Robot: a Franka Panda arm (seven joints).
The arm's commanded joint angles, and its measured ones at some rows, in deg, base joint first. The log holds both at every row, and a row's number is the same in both.
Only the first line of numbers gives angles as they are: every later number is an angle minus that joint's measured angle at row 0.
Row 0, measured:
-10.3, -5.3, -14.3, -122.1, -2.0, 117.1, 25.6
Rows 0 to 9, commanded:
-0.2, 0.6, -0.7, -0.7, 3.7, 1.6, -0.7
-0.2, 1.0, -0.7, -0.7, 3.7, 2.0, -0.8
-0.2, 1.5, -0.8, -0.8, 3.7, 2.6, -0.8
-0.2, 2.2, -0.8, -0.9, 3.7, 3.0, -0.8
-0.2, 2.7, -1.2, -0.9, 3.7, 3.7, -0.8
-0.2, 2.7, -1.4, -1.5, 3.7, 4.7, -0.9
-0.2, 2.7, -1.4, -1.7, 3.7, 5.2, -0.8
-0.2, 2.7, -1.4, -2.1, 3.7, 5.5, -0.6
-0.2, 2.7, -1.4, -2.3, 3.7, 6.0, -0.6
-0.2, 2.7, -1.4, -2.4, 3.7, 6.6, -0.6
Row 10, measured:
0.0, 2.6, -1.3, -1.1, 2.7, 3.5, 0.0
